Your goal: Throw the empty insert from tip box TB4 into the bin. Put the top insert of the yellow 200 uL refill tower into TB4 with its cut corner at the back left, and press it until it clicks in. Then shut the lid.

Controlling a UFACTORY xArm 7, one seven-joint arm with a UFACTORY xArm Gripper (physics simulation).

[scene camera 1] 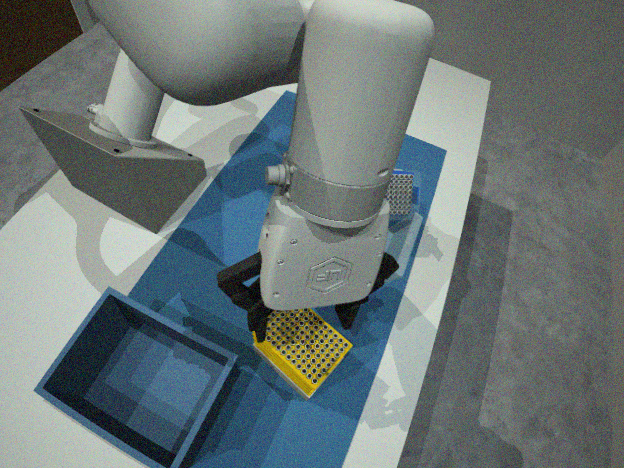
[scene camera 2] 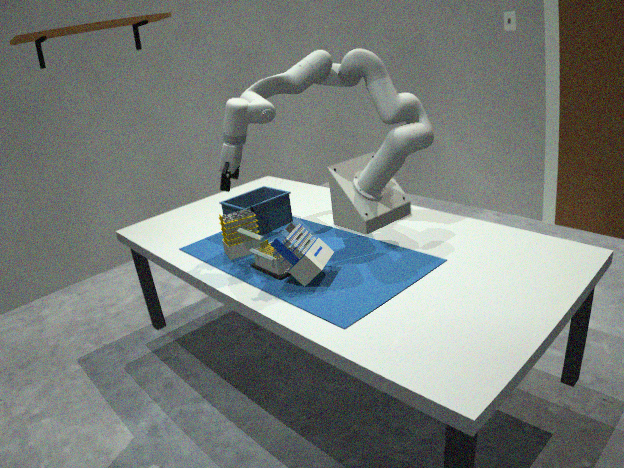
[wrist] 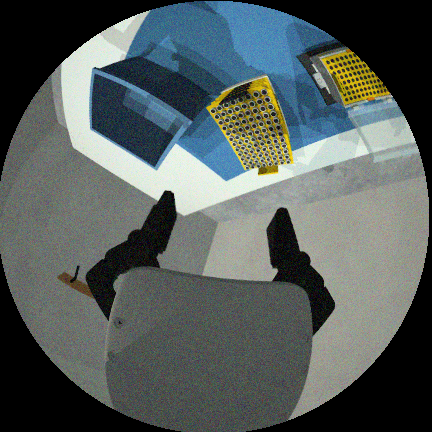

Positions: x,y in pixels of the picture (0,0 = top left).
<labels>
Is my gripper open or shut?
Open.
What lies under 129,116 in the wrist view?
A dark blue bin.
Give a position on a blue mat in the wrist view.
212,52
</labels>
